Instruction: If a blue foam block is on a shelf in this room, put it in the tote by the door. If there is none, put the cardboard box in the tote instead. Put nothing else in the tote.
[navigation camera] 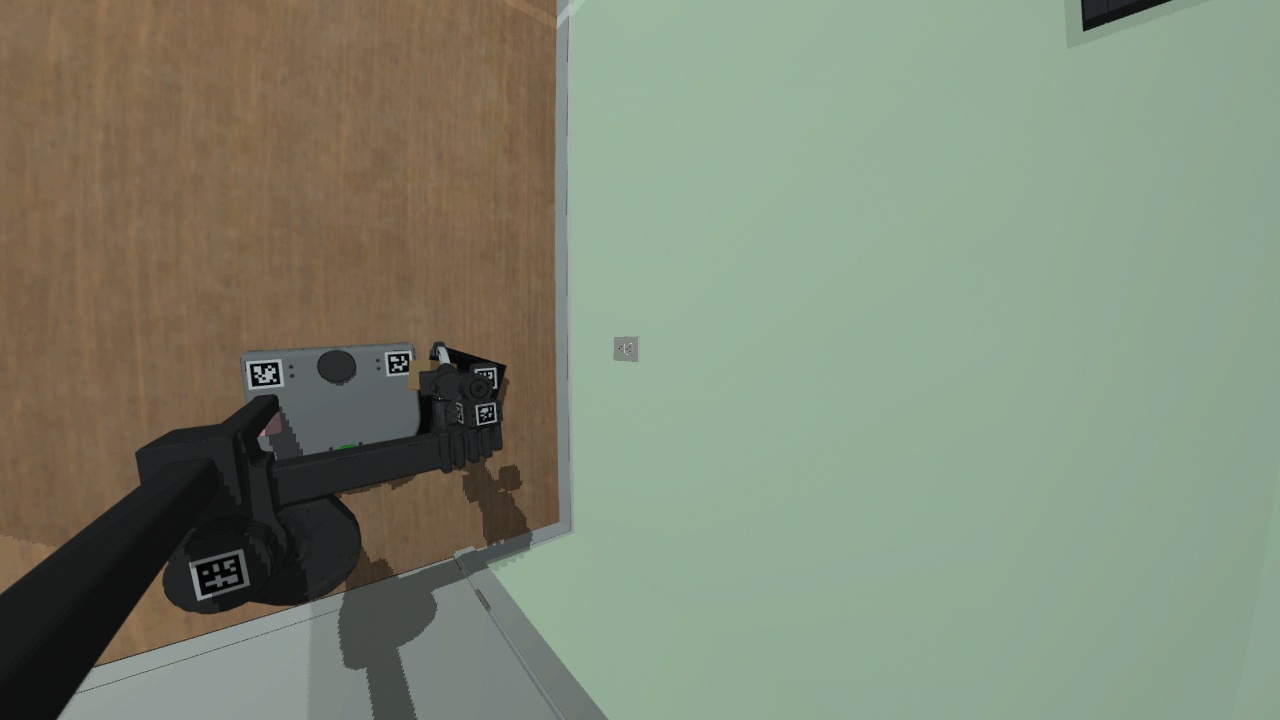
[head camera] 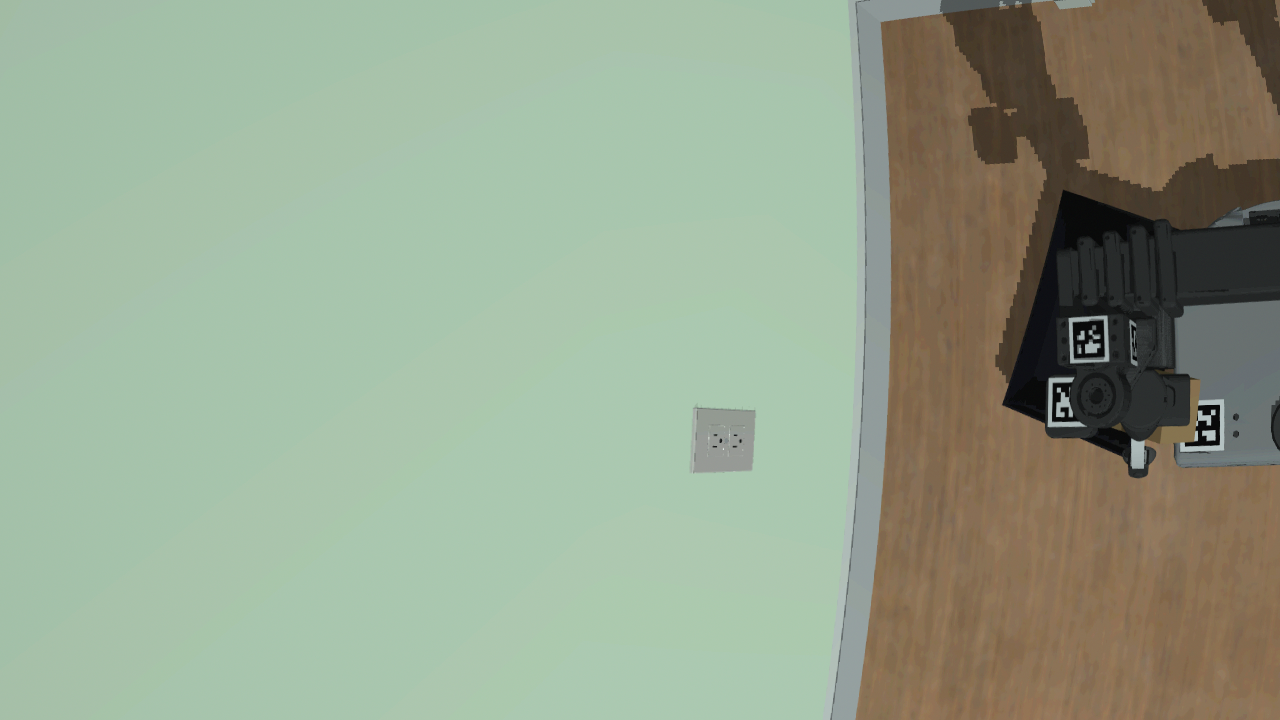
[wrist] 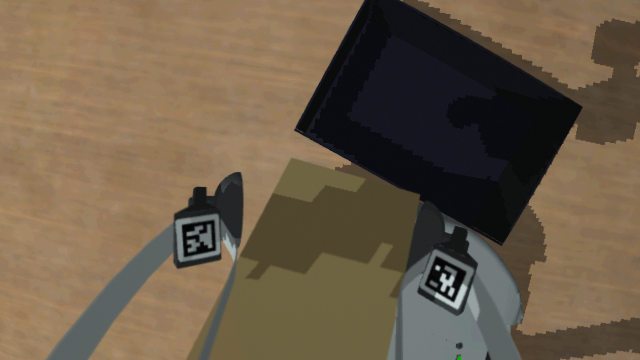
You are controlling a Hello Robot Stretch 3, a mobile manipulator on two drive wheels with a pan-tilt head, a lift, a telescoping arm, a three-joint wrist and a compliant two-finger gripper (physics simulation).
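Places are measured from the robot's base along level axes (x ahead, y left, z up), in metres.
Pixels of known places: robot's base at its link origin: (navigation camera: pixel 336 364).
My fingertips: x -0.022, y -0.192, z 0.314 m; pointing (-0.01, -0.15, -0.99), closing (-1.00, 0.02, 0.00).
Ahead of a thing's pixels: the offset from my fingertips to its top centre.
My gripper (wrist: pixel 328 212) is shut on the cardboard box @[0.001 m back, 0.024 m left, 0.102 m up] (head camera: pixel 1174 432) (navigation camera: pixel 418 375) (wrist: pixel 320 305), a tan box between the two fingers in the wrist view. The black tote @[0.119 m back, 0.092 m right, 0.214 m down] (head camera: pixel 1042 331) (navigation camera: pixel 465 360) (wrist: pixel 340 65) stands on the floor under the wrist, beside my base. In the wrist view the box's far end lies across the line of the tote's near rim; the box is nearer the camera. The tote's inside is dark and partly in shadow, and no object can be made out in it. The wrist hides part of the tote in the head view. No blue foam block or shelf shows.
My grey base (head camera: pixel 1226 349) (navigation camera: pixel 358 402) is close beside the tote. A green wall (head camera: pixel 447 268) (navigation camera: pixel 850 358) with an outlet @[0.026 m ahead, 0.479 m right, 0.143 m up] (head camera: pixel 723 440) (navigation camera: pixel 625 349) rises on the tote's other side. A pale grey panel (navigation camera: pixel 223 662) meets the floor near the corner.
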